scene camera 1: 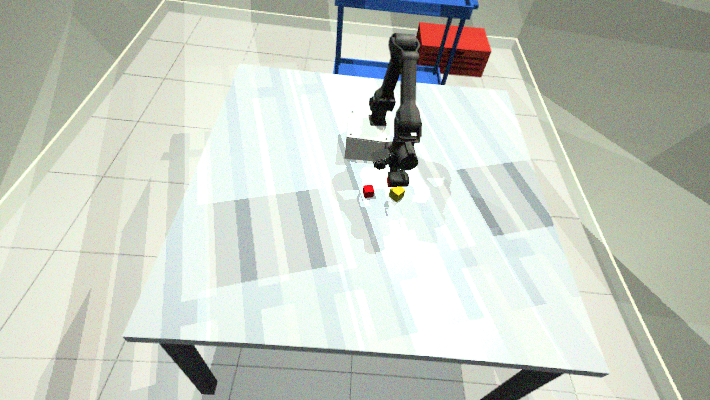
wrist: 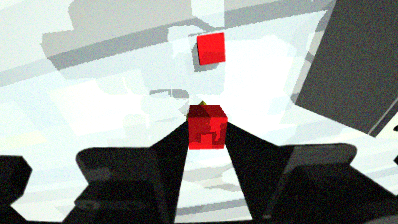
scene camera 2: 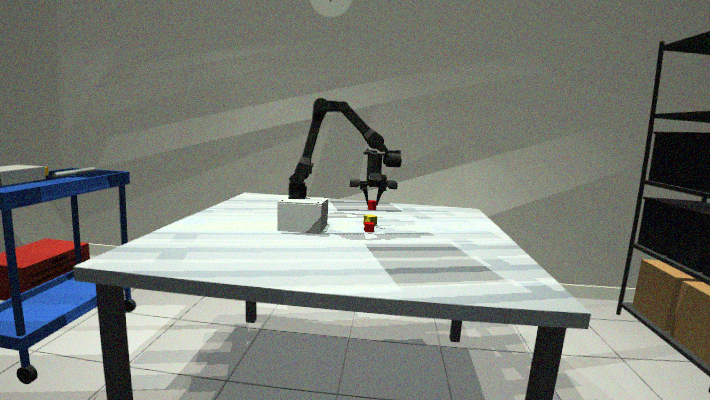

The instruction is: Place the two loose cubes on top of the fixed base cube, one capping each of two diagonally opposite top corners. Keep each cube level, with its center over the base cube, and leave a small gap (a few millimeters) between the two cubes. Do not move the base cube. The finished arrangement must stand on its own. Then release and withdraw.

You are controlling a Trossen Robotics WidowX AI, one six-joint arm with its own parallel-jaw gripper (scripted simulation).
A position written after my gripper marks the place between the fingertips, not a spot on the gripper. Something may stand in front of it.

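Observation:
There is a red cube (wrist: 207, 124) held in my gripper (scene camera 1: 392, 180), and that gripper is visible as well in the wrist view (wrist: 205, 125) and in scene camera 2 (scene camera 2: 372, 205). I can see another red cube (wrist: 211, 47) too.

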